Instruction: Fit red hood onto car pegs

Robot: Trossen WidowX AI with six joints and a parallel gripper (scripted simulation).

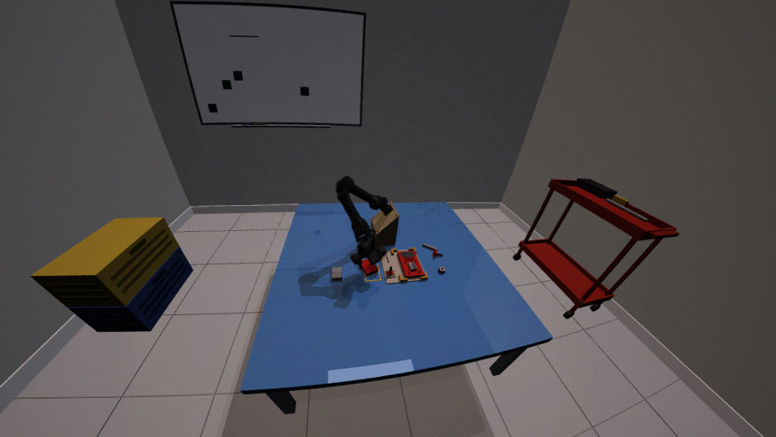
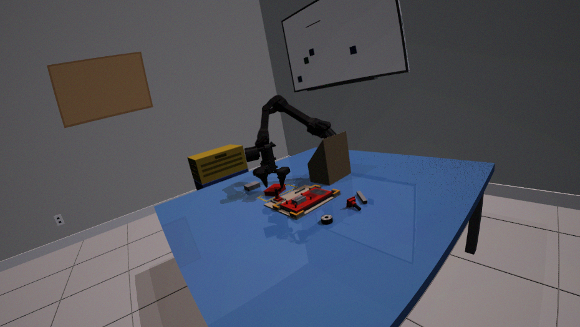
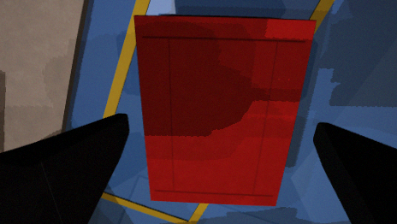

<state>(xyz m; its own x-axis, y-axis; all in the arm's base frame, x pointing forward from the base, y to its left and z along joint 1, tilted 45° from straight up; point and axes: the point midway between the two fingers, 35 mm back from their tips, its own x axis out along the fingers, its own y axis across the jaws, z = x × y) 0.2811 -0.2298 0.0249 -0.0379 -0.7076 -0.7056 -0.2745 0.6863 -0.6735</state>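
Now: the red hood 10 mm below my gripper tip. Also, from my gripper tip: black ring: 100 mm ahead, 410 mm to the left, 10 mm below; grey bar: 100 mm behind, 430 mm to the left, 20 mm below; grey engine block: 60 mm ahead, 240 mm to the left.
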